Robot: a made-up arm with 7 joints. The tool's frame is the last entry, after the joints. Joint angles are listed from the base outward. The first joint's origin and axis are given. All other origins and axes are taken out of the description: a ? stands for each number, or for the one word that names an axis. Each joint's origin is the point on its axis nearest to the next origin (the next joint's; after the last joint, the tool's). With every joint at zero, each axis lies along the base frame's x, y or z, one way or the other. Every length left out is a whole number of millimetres.
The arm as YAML. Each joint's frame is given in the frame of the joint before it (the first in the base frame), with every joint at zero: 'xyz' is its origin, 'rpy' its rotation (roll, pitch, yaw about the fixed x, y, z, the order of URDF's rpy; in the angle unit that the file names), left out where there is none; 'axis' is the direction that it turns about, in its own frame. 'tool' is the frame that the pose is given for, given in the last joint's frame.
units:
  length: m
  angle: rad
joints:
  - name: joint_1
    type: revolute
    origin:
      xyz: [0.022, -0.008, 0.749]
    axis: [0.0, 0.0, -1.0]
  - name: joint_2
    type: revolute
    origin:
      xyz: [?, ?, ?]
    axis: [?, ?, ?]
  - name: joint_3
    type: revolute
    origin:
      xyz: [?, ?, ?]
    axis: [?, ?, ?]
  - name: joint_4
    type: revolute
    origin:
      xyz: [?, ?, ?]
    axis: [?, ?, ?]
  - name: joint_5
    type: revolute
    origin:
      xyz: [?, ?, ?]
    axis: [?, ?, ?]
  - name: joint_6
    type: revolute
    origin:
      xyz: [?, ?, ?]
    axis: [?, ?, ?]
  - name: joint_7
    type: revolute
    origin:
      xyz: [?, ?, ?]
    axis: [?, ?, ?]
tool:
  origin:
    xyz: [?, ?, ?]
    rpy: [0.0, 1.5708, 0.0]
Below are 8 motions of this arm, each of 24 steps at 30 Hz.
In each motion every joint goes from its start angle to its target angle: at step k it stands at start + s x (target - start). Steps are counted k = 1, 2, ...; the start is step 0. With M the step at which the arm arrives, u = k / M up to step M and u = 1 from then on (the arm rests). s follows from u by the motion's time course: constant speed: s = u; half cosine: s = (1 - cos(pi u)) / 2; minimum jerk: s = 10 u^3 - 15 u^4 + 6 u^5.
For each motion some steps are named. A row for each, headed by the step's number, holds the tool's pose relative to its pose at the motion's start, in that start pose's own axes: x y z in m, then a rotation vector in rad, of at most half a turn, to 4 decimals.
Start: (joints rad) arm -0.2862 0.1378 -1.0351 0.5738 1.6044 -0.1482 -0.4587
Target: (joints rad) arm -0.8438 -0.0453 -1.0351 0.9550 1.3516 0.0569 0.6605
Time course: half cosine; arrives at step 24
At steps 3, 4, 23, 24:
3: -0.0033 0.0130 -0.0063 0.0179 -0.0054 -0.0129
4: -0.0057 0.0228 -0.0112 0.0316 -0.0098 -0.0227
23: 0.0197 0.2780 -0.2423 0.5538 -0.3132 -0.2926
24: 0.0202 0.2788 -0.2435 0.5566 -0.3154 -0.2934

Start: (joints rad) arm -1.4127 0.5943 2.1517 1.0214 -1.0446 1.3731 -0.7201
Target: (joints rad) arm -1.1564 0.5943 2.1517 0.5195 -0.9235 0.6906 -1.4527
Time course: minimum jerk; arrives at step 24
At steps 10, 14, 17, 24:
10: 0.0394 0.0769 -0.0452 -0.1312 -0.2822 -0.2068
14: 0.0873 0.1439 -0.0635 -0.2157 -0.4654 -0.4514
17: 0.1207 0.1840 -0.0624 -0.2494 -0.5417 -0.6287
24: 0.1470 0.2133 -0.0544 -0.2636 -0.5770 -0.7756

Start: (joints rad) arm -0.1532 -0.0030 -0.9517 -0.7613 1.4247 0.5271 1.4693
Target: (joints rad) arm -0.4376 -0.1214 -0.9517 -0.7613 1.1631 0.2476 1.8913
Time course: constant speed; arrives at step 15
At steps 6, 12, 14, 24:
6: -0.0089 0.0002 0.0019 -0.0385 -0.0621 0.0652
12: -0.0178 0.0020 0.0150 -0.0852 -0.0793 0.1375
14: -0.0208 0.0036 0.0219 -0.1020 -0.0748 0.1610
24: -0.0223 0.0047 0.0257 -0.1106 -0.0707 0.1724

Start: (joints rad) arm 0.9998 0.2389 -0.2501 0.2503 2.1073 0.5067 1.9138
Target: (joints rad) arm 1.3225 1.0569 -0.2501 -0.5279 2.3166 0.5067 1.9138
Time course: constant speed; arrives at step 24
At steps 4, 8, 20, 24:
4: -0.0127 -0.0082 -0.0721 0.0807 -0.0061 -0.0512
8: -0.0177 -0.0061 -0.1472 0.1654 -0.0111 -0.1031
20: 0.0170 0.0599 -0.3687 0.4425 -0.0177 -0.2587
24: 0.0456 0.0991 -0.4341 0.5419 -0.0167 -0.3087

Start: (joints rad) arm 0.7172 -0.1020 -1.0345 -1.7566 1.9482 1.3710 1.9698
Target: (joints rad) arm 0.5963 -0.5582 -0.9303 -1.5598 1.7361 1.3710 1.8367
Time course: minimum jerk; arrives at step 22
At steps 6, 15, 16, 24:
6: 0.0129 -0.0173 -0.0029 -0.0347 -0.0727 0.0167
15: 0.0810 -0.1137 0.0221 -0.2497 -0.4385 0.0938
16: 0.0863 -0.1221 0.0276 -0.2704 -0.4684 0.0998
24: 0.0972 -0.1402 0.0415 -0.3169 -0.5327 0.1126

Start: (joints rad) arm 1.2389 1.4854 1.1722 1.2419 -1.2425 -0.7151 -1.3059
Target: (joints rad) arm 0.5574 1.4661 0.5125 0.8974 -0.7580 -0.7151 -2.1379
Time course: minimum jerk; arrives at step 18
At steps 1, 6, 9, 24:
1: 0.0006 0.0003 0.0014 -0.0019 0.0020 0.0001
6: 0.0998 0.0468 0.1743 -0.2572 0.2651 0.0304
9: 0.2968 0.1369 0.3712 -0.6017 0.6281 0.1255
24: 0.7429 0.3265 0.5338 -1.1307 1.2278 0.4568

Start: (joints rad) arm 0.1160 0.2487 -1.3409 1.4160 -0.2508 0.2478 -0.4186
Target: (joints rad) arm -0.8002 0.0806 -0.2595 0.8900 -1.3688 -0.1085 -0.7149
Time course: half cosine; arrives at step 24
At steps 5, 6, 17, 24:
5: -0.0063 0.0232 -0.0285 -0.1183 -0.0629 -0.0482
6: -0.0078 0.0336 -0.0405 -0.1667 -0.0892 -0.0704
17: 0.0695 0.2249 -0.2064 -0.8781 -0.4031 -0.5697
24: 0.1278 0.2802 -0.2421 -1.0930 -0.4338 -0.7633

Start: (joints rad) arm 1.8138 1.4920 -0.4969 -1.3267 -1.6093 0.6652 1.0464
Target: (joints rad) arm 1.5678 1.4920 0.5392 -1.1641 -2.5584 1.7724 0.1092
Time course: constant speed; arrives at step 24
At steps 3, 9, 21, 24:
3: -0.0312 0.0945 0.0604 -0.2315 0.1105 -0.2444
9: -0.0396 0.2820 0.1560 -0.6841 0.3917 -0.6988
21: 0.0722 0.5629 0.2519 -1.4433 1.1605 -1.4939
24: 0.1086 0.6075 0.2645 -1.5777 1.3881 -1.6760

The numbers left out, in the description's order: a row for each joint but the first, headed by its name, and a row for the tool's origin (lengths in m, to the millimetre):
joint_2: xyz 0.022 -0.062 0.0, axis 0.0 1.0 0.0
joint_3: xyz 0.01 0.0 0.511, axis 0.0 0.0 -1.0
joint_4: xyz -0.027 -0.051 0.0, axis 0.0 1.0 0.0
joint_5: xyz -0.021 0.0 0.458, axis 0.0 0.0 -1.0
joint_6: xyz 0.016 -0.016 0.0, axis 0.0 1.0 0.0
joint_7: xyz -0.003 0.0 0.184, axis 0.0 0.0 -1.0
tool: xyz 0.01 0.02 0.0

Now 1 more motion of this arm.
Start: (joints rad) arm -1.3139 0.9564 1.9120 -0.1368 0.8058 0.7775 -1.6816
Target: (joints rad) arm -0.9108 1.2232 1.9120 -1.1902 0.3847 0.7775 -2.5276
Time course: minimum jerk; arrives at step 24
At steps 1, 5, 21, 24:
1: 0.0002 0.0003 0.0001 -0.0008 0.0000 -0.0006
5: 0.0234 0.0289 0.0053 -0.0805 0.0049 -0.0557
21: 0.4923 0.2073 0.0999 -1.1703 0.6995 -0.6704
24: 0.5011 0.2062 0.1006 -1.1874 0.7206 -0.6749

